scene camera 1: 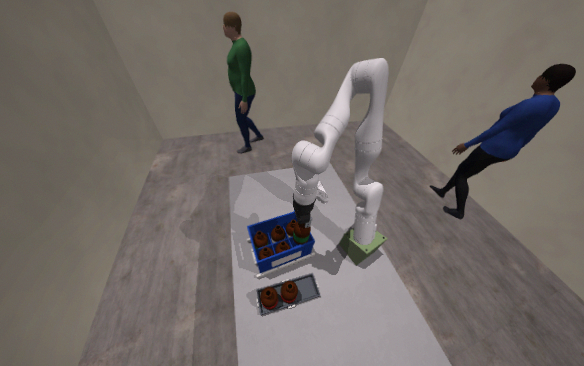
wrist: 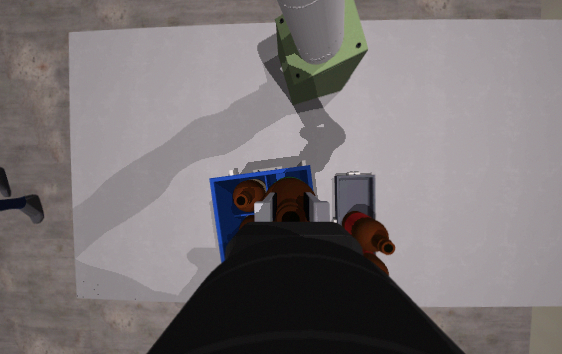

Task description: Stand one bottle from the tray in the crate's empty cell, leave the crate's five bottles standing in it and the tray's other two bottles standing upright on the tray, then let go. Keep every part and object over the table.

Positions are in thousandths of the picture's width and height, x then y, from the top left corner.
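Note:
Through the wrist camera I can see my gripper (wrist: 517,572), and a brown bottle (wrist: 517,583) is visible there as well.

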